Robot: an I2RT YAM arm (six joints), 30 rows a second.
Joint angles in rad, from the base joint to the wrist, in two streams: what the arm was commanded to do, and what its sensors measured. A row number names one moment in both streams.
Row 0, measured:
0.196, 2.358, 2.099, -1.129, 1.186, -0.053
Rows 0 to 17, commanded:
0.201, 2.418, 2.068, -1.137, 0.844, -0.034
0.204, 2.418, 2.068, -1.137, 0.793, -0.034
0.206, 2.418, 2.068, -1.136, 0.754, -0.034
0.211, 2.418, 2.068, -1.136, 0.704, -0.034
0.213, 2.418, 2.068, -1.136, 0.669, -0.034
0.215, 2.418, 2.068, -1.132, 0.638, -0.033
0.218, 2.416, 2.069, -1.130, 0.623, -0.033
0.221, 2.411, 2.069, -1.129, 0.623, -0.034
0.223, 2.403, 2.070, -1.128, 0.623, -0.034
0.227, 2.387, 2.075, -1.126, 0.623, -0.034
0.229, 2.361, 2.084, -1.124, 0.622, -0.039
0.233, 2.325, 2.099, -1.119, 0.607, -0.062
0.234, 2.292, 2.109, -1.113, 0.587, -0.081
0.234, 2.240, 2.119, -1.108, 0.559, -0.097
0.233, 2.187, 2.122, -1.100, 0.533, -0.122
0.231, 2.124, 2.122, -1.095, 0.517, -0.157
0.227, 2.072, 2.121, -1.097, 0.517, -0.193
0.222, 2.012, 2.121, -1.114, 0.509, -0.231
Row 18, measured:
0.230, 2.208, 2.081, -1.100, 0.552, -0.123
